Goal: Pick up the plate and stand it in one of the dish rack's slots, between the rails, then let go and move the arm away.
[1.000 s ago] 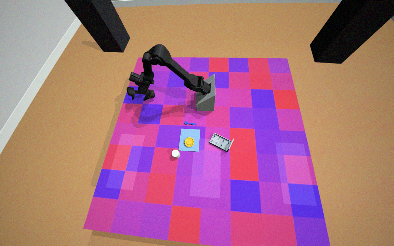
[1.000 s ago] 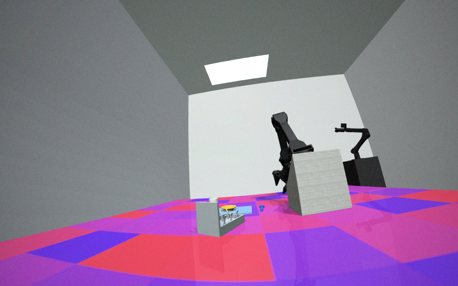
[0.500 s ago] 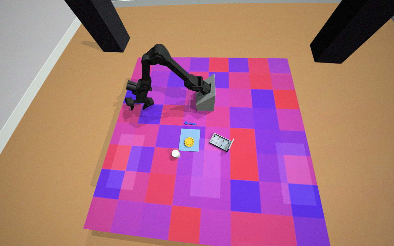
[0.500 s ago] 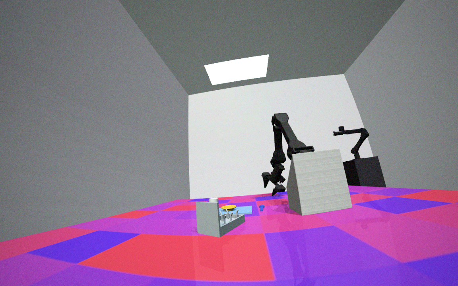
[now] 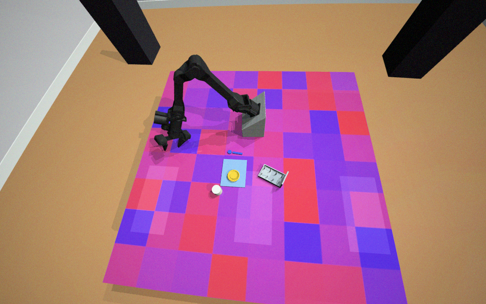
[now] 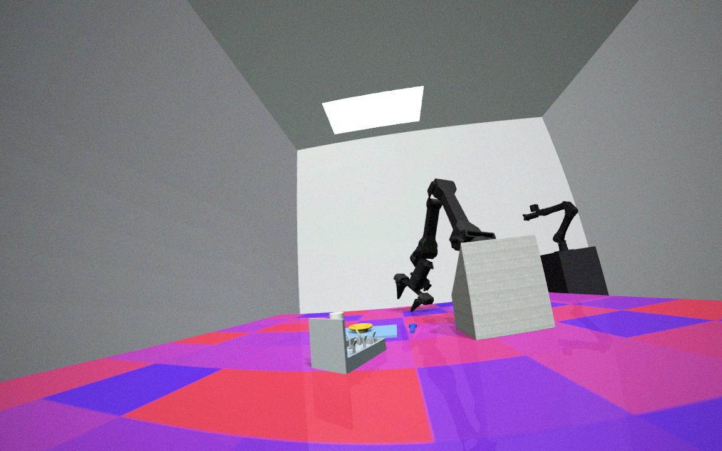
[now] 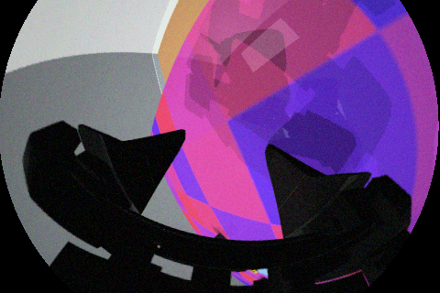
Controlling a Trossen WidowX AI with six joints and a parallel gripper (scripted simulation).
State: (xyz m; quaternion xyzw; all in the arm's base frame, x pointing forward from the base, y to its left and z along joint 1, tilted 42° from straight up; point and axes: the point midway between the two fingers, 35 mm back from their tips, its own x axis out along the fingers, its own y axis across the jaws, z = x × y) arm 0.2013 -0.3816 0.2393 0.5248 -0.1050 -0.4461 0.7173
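The yellow plate lies 370 mm to the left of my gripper tip, 110 mm ahead of it and 10 mm below it. Also, from my gripper tip: white cup: 300 mm to the left, 200 mm ahead; light blue mat: 370 mm to the left, 90 mm ahead, 20 mm below; blue spoon: 350 mm to the left, 20 mm below, 20 mm behind.
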